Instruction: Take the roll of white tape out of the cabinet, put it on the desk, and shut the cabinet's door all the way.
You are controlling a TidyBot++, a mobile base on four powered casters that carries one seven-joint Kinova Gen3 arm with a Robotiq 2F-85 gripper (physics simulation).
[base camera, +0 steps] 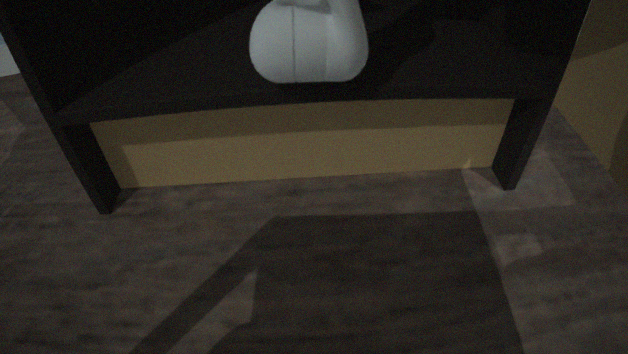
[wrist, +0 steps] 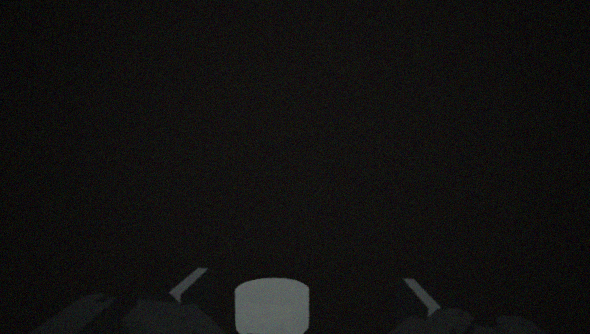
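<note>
The roll of white tape shows at the bottom of the wrist view as a pale, short cylinder, left of the midline between the fingers. Its lower end is cut off by the frame. My gripper is open and empty, with one finger at each side of the roll in that view. Whether the roll lies between the fingertips or beyond them is hard to tell. The dark cabinet stands ahead in the base view, with its front open. Its door cannot be made out. The desk cannot be identified, and the tape does not show in the base view.
A white rounded part of my arm hangs in front of the cabinet's opening, near the top centre. The cabinet stands on dark legs at left and right. A tan wall shows beneath it. The wrist view's background is nearly black.
</note>
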